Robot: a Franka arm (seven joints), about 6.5 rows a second.
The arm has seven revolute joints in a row. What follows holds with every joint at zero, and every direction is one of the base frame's.
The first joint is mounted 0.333 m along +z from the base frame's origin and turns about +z.
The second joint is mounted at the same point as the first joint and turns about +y.
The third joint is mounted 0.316 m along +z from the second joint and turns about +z.
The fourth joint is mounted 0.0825 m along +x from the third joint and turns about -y.
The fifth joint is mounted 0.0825 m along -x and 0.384 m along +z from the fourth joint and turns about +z.
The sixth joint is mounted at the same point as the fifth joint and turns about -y.
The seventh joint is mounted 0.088 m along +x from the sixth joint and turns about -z.
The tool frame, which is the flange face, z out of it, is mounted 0.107 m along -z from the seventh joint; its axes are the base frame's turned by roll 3.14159, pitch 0 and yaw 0 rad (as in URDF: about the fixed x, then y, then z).
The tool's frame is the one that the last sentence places.
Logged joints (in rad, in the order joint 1, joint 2, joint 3, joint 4, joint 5, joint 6, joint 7), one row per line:
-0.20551, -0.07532, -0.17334, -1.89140, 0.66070, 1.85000, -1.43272
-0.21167, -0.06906, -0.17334, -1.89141, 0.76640, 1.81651, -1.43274
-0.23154, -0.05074, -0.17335, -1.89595, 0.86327, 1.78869, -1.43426
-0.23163, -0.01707, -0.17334, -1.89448, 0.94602, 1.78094, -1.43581
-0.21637, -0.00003, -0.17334, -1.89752, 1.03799, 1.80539, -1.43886
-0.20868, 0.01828, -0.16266, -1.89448, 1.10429, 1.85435, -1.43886
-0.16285, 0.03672, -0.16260, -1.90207, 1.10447, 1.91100, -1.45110
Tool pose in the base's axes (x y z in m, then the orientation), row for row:
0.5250, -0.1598, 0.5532, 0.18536, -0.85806, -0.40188, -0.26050
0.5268, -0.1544, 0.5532, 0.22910, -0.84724, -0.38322, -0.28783
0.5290, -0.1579, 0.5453, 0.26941, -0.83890, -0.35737, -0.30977
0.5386, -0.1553, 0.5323, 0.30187, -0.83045, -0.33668, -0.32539
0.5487, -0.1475, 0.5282, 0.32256, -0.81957, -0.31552, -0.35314
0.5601, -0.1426, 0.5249, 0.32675, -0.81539, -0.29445, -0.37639
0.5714, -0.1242, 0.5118, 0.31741, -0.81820, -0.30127, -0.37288
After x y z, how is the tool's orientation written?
As a quaternion, w x y z.
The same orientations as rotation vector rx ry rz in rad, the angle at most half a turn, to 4 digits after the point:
-2.4176, -1.1323, -0.7340
-2.3320, -1.0548, -0.7922
-2.2614, -0.9634, -0.8350
-2.2024, -0.8929, -0.8629
-2.1514, -0.8283, -0.9270
-2.1360, -0.7714, -0.9860
-2.1532, -0.7928, -0.9813

